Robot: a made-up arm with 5 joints.
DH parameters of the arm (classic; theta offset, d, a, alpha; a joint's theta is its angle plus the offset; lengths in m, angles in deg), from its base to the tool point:
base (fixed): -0.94 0 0.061 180
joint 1: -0.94 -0.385 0.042 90
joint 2: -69.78 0 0.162 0
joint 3: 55.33 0 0.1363 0
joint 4: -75.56 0.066 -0.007 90
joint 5: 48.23 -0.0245 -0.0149 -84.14
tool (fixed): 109.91 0.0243 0 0
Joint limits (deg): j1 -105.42..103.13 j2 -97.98..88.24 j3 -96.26..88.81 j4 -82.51..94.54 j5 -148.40..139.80
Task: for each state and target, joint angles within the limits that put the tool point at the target. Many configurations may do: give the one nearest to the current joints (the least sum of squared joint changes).
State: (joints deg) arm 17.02 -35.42 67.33 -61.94 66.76
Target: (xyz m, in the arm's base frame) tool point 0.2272 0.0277 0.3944
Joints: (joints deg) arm 5.37 -6.64 81.18 -59.59 60.52
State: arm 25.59 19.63 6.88 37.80 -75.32
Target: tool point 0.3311 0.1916 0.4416
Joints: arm -18.97 33.89 -11.86 29.68 -83.86
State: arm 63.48 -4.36 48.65 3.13 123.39
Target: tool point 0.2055 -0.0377 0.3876
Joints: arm 29.46 -0.74 85.13 8.25 118.85
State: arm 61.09 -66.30 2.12 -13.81 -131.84
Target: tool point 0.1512 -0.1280 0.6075
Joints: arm 86.96 -39.85 33.28 -9.67 -132.22
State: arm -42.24 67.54 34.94 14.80 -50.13
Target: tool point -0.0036 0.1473 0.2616
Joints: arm -79.48 67.86 53.38 17.99 -49.89
